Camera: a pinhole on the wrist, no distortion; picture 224 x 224 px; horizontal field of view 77.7 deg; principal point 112.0 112.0 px. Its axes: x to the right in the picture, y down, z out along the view. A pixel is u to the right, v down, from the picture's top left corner.
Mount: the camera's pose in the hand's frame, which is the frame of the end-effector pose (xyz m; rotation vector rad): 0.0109 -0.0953 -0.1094 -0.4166 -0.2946 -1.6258
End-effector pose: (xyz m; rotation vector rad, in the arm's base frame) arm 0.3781 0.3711 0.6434 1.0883 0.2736 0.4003
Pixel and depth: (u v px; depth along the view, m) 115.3 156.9 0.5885
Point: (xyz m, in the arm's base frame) 0.7511 0.2026 0.9344
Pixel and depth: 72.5 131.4 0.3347
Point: 0.4995 0.3474 0.8223
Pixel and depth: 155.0 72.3 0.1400
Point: 0.3893 0.3046 0.5974
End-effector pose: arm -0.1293 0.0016 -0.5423 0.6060 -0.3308 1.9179
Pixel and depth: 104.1 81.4 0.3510
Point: -0.1400 -0.1545 -0.3883
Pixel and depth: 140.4 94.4 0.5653
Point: -0.0524 -0.2515 -0.1710
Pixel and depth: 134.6 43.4 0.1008
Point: -0.0656 0.0082 -0.5691
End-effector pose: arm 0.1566 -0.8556 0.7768 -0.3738 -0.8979 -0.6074
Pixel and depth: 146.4 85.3 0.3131
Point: 0.0014 -0.7532 0.8784
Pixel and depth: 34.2 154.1 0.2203
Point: 0.2530 -0.7941 0.8754
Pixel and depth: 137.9 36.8 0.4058
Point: -0.0891 -0.6098 0.8061
